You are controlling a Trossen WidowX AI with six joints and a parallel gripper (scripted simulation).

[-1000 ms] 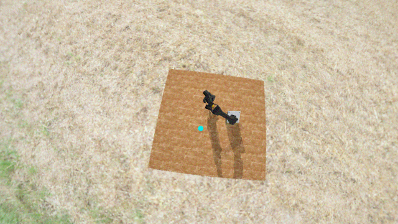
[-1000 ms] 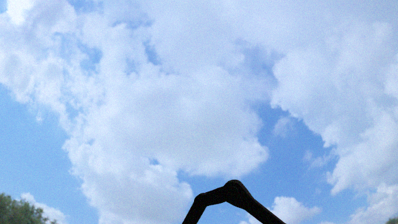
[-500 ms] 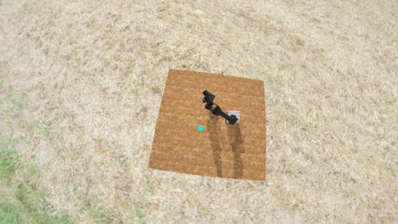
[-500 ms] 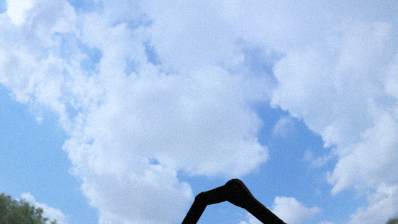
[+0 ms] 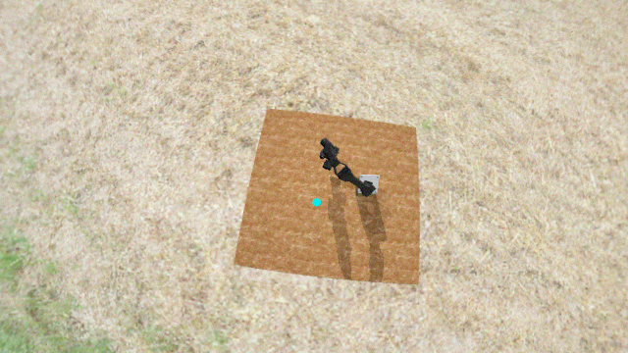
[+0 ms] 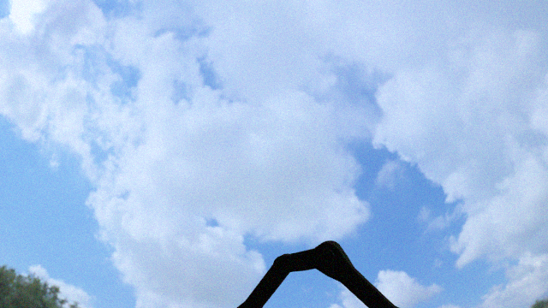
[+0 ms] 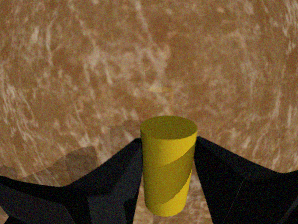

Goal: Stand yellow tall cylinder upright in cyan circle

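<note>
The cyan circle is 310 mm to the left of my gripper tip, 50 mm below it and 40 mm ahead of it. Round my gripper tip: yellow tall cylinder: 20 mm behind.
</note>
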